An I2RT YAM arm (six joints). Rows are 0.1 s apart.
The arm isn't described. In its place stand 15 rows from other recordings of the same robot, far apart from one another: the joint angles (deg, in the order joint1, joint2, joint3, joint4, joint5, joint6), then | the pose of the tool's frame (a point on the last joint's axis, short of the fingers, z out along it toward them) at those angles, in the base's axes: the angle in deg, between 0 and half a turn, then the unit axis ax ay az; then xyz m.
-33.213 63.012 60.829 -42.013 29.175 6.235 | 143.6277, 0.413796, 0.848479, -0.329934, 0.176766, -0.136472, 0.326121
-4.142 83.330 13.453 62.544 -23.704 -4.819 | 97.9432, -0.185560, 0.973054, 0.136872, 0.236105, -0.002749, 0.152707
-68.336 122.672 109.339 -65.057 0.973 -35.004 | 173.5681, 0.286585, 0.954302, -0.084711, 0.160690, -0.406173, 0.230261
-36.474 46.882 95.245 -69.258 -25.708 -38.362 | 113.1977, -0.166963, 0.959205, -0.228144, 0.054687, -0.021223, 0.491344
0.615 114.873 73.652 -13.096 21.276 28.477 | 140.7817, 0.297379, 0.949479, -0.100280, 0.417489, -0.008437, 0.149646
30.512 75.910 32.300 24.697 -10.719 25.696 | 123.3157, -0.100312, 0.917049, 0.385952, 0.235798, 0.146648, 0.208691
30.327 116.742 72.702 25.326 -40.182 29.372 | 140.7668, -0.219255, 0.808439, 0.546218, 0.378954, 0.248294, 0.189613
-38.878 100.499 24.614 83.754 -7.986 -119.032 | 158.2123, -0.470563, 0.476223, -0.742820, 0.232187, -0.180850, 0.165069
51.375 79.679 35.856 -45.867 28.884 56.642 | 156.5366, 0.046133, 0.987982, -0.147525, 0.133022, 0.138937, 0.141704
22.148 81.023 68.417 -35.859 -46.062 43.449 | 171.2666, 0.022771, 0.873850, 0.485663, 0.264903, 0.135502, 0.305468
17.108 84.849 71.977 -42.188 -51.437 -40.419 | 139.2069, -0.563031, 0.736856, 0.374219, 0.281975, 0.115916, 0.301494
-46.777 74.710 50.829 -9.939 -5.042 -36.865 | 135.7741, 0.059914, 0.949706, -0.307357, 0.200635, -0.208914, 0.262910
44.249 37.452 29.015 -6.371 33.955 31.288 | 105.8365, 0.114664, 0.969026, 0.218723, 0.129674, 0.098561, 0.270983
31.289 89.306 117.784 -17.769 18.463 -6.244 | 80.3378, -0.132774, 0.986031, 0.100569, 0.270287, 0.151073, 0.567068
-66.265 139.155 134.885 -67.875 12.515 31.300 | 166.8173, 0.754808, 0.638556, -0.150036, 0.194934, -0.462501, 0.224237
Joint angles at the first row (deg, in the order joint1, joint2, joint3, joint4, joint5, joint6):
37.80, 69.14, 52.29, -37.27, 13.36, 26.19
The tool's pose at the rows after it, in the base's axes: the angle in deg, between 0 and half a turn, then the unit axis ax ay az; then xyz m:
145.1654, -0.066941, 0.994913, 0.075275, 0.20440, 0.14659, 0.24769
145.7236, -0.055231, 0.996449, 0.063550, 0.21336, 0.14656, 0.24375
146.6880, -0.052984, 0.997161, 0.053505, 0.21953, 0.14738, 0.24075
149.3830, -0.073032, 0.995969, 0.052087, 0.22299, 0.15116, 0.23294
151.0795, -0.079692, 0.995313, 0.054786, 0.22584, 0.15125, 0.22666
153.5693, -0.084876, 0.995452, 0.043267, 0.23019, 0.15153, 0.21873
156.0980, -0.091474, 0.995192, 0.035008, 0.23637, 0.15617, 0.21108
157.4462, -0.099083, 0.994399, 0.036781, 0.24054, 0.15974, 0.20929
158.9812, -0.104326, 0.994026, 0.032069, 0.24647, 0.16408, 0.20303
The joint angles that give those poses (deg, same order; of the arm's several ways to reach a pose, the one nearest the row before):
37.27, 72.24, 52.29, -35.86, 11.51, 26.01
36.13, 74.44, 53.17, -35.60, 12.04, 26.19
35.51, 76.28, 54.14, -36.03, 12.22, 25.93
35.51, 78.48, 54.58, -36.56, 10.47, 24.35
34.98, 79.71, 54.41, -36.39, 8.97, 23.56
34.45, 81.90, 54.93, -37.44, 8.53, 22.77
34.45, 84.98, 56.33, -38.40, 8.00, 22.33
34.45, 86.65, 57.65, -39.11, 7.03, 21.71
34.45, 89.20, 58.88, -39.37, 6.68, 21.27

